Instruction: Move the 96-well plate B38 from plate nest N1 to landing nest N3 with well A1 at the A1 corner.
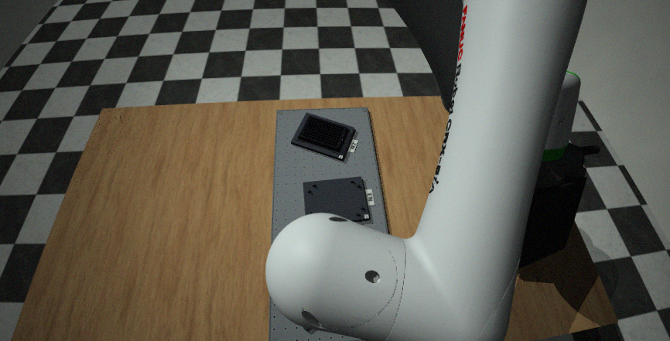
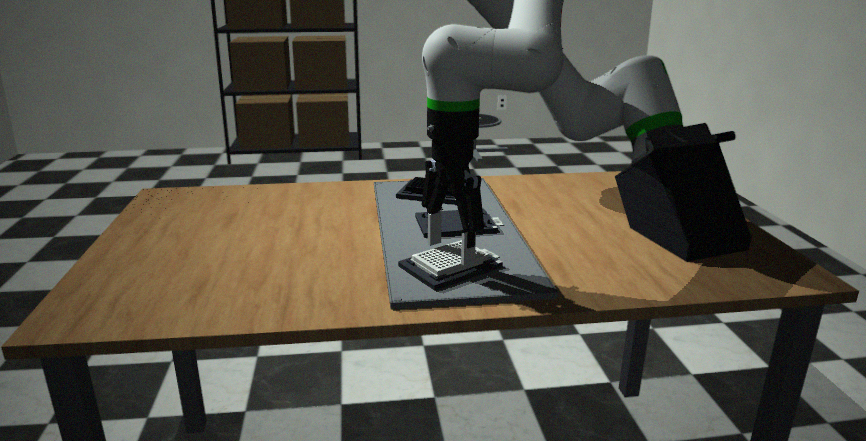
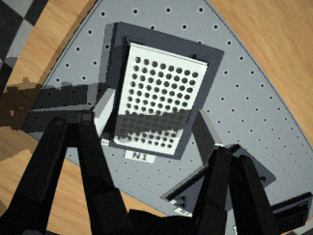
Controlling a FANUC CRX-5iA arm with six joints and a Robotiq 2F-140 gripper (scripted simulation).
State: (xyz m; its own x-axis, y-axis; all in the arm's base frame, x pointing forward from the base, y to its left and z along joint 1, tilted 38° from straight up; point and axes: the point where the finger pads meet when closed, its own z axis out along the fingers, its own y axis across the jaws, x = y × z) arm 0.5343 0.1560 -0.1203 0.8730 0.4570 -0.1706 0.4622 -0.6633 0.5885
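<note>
Right now my hand is 3 cm above the white 96-well plate B38. Also, from my hand: landing nest N3: 21 cm to the right, 5 cm below, 5 cm behind; then plate nest N1: 5 cm below; then N1 label: 9 cm behind, 5 cm to the right, 5 cm below.
</note>
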